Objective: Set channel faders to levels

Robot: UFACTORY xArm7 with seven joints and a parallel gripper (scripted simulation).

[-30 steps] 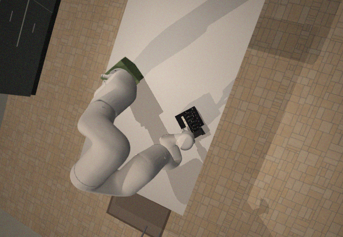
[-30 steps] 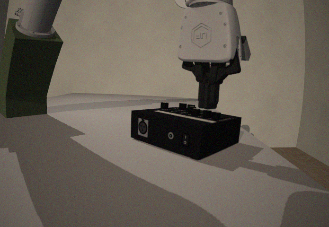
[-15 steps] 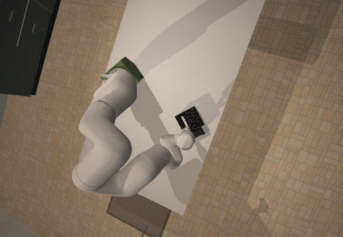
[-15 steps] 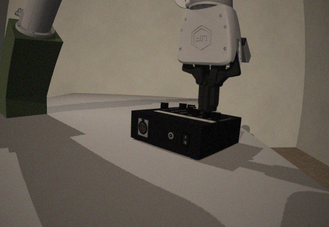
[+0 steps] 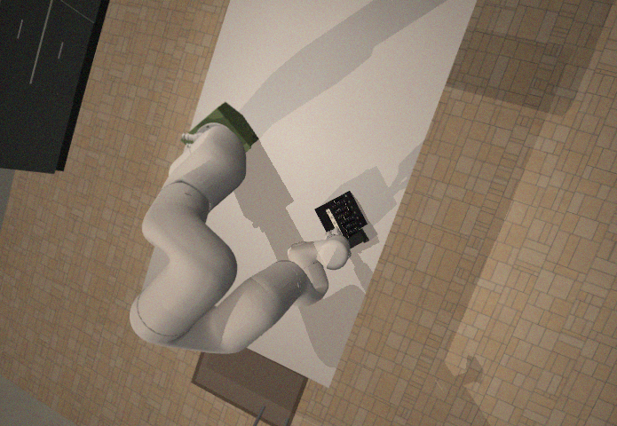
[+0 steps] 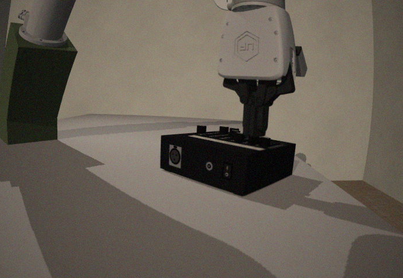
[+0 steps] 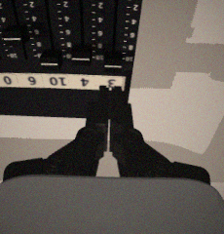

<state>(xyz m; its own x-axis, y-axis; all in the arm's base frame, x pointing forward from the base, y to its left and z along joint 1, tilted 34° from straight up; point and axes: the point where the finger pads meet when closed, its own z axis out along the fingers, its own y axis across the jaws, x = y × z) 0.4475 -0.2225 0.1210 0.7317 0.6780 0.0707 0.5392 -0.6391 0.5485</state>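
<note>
Right now the master fader cap is 5 cm behind my hand, 13 cm to the left of it and 3 cm below it.
</note>
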